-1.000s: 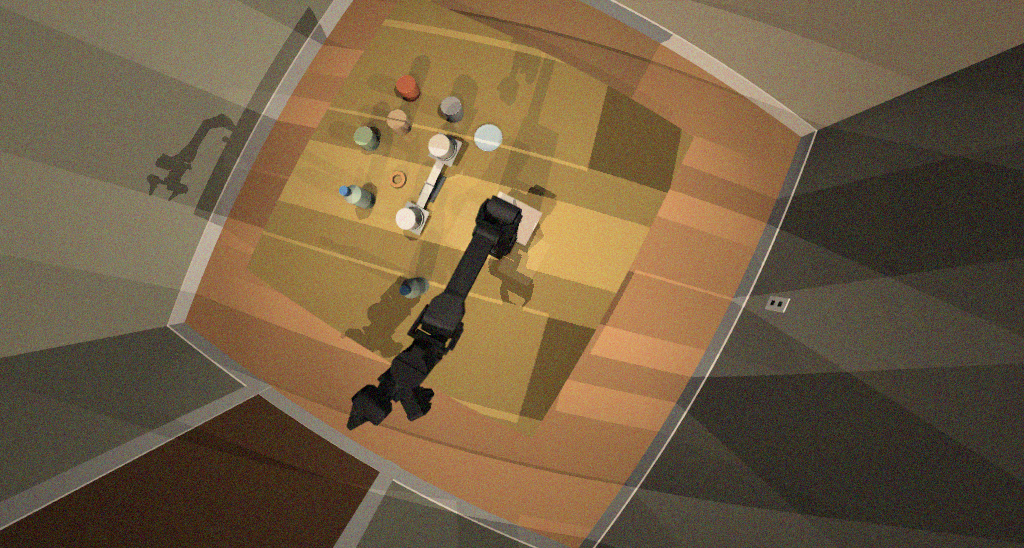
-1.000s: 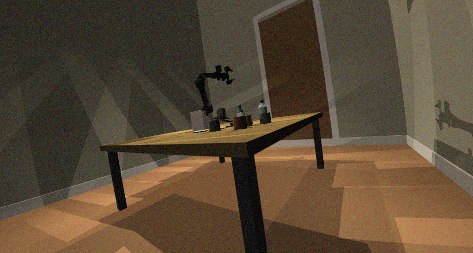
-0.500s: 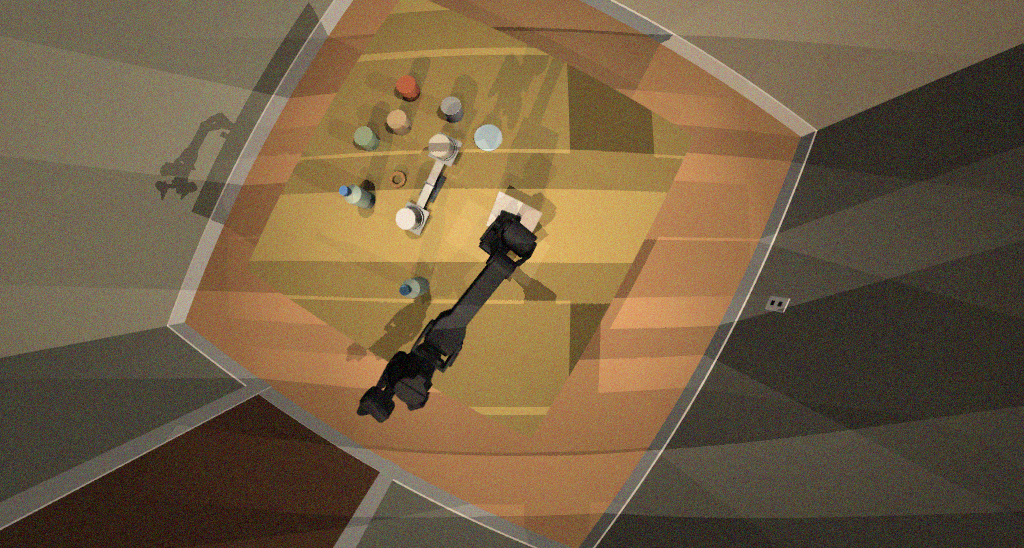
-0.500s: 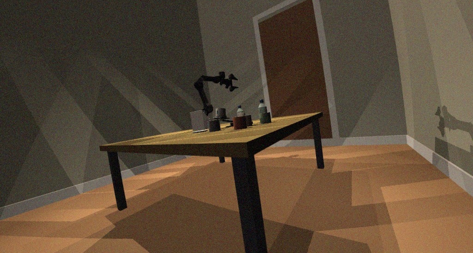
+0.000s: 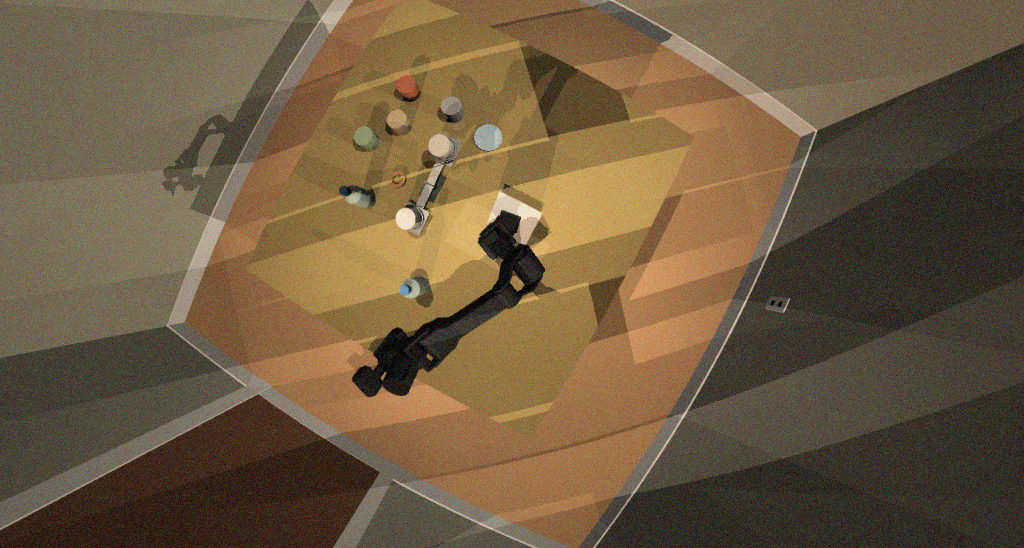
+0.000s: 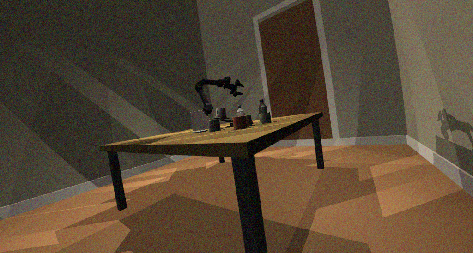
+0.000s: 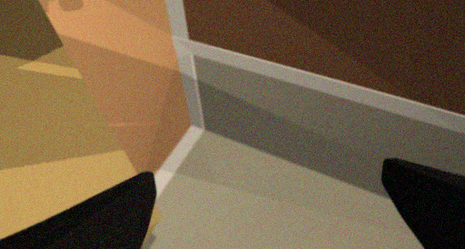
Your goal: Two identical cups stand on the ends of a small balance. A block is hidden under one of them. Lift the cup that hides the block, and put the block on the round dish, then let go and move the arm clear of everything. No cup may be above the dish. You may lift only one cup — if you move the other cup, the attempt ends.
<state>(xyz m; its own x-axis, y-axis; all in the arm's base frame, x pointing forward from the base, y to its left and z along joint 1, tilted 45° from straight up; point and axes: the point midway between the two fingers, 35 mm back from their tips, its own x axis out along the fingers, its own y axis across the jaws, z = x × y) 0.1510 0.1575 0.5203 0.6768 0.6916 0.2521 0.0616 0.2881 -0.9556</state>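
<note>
My gripper tip is now 120 mm short of the cup, 380 mm to the left of it and 270 mm above it. From my gripper tip the other things lie so: red cylinder: 310 mm ahead, 840 mm to the right, 300 mm below; then round light-blue dish: 20 mm behind, 770 mm to the right, 330 mm below.
</note>
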